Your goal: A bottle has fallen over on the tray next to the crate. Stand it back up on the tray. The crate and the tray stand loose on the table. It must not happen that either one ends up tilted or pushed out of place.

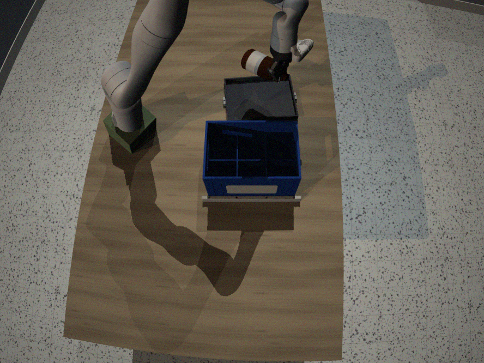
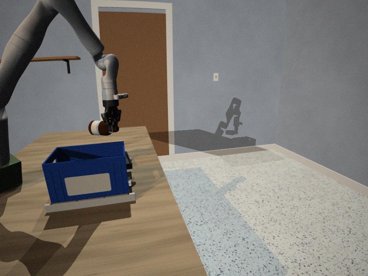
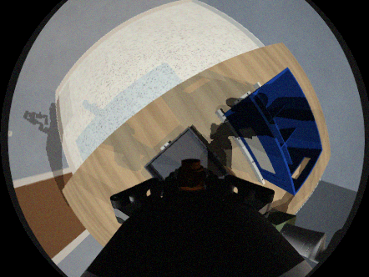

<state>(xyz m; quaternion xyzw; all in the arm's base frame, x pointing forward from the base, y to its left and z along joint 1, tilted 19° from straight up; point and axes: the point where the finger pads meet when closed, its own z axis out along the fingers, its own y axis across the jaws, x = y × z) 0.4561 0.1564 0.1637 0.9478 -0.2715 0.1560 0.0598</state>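
Now: hand 40 mm past the brown bottle and 30 mm to the right of it. Round my hand: tray 190 mm below, 60 mm behind, 30 mm to the left; then blue crate 250 mm to the right, 110 mm below, 90 mm behind.
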